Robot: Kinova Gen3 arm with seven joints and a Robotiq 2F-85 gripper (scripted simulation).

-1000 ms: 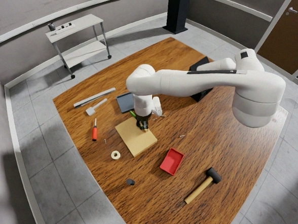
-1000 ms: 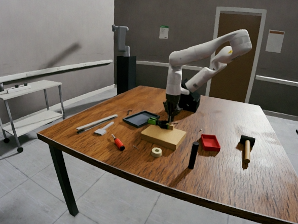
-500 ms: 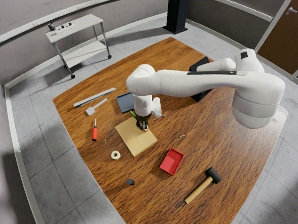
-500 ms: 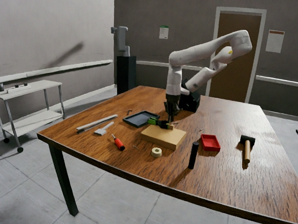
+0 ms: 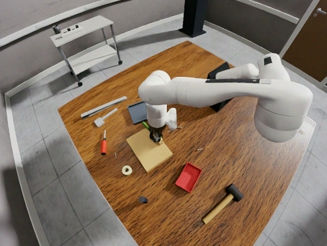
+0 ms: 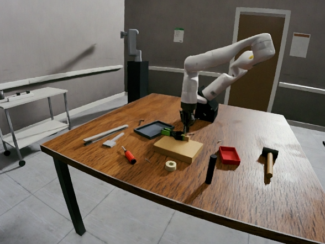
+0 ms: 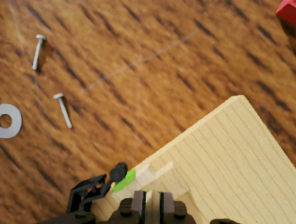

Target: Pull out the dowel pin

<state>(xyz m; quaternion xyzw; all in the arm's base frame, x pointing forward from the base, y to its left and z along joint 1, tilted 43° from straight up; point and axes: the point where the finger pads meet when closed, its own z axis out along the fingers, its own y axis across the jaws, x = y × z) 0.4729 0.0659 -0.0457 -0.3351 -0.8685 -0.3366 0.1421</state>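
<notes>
The pale dowel pin is 20 mm below my hand. Also, from my hand: wooden block: 50 mm below; then bench board: 70 mm below, 50 mm ahead, 10 mm to the right; then red bin: 230 mm to the left, 90 mm below.
</notes>
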